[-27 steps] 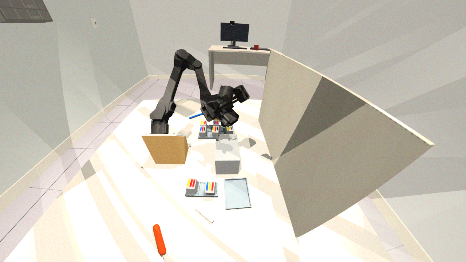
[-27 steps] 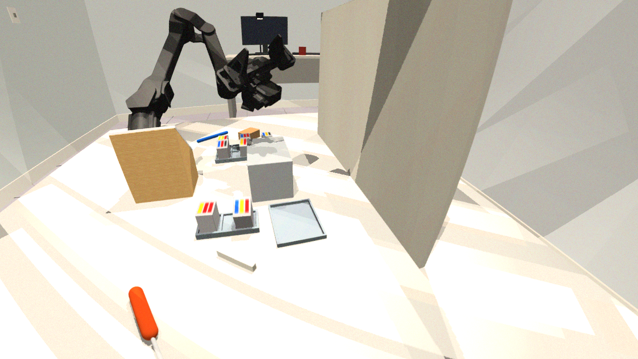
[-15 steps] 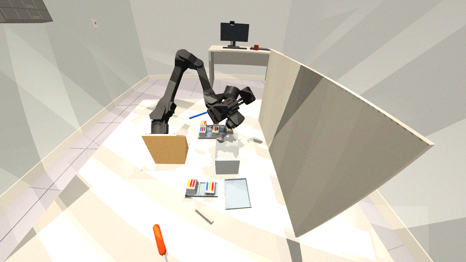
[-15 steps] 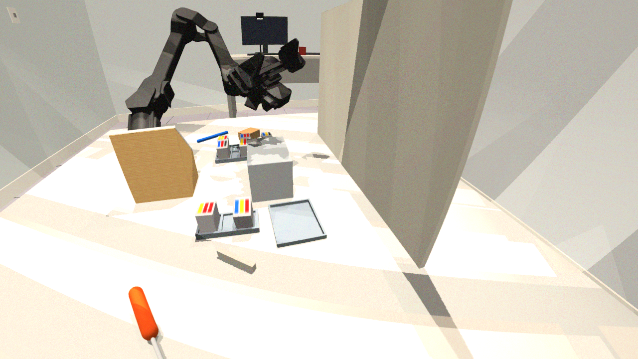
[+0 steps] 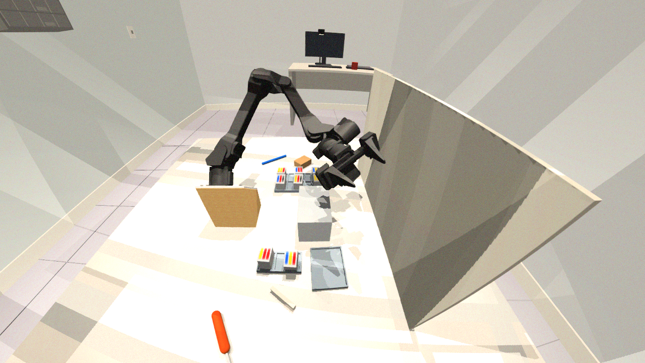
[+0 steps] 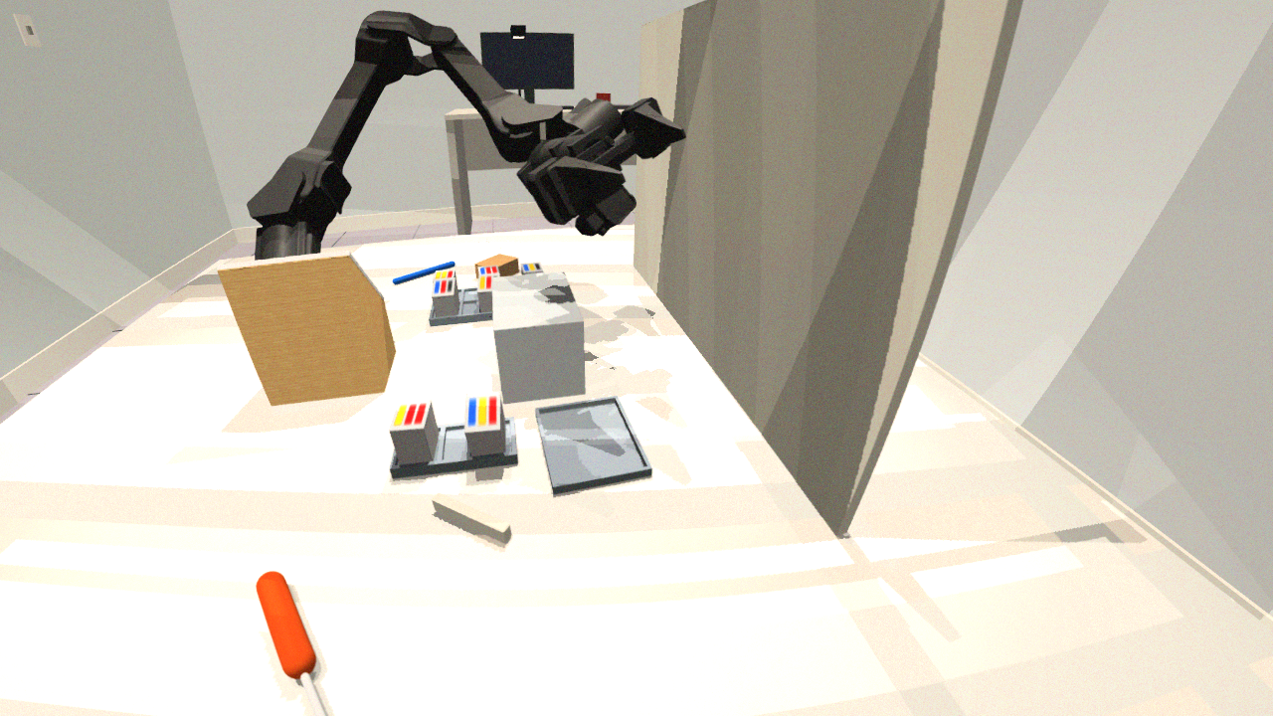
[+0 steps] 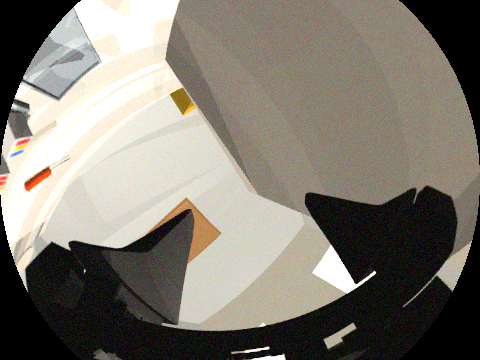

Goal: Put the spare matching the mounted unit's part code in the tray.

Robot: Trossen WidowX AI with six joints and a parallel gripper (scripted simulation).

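My gripper tip is 120 mm past the grey spare block, 320 mm to the right of it and 240 mm above it. Also, from my gripper tip: tall beige panel: 110 mm ahead, 90 mm to the left, 50 mm below; grey tray: 80 mm behind, 80 mm to the right, 280 mm below; grey mounted unit: 120 mm behind, 90 mm to the left, 230 mm below.
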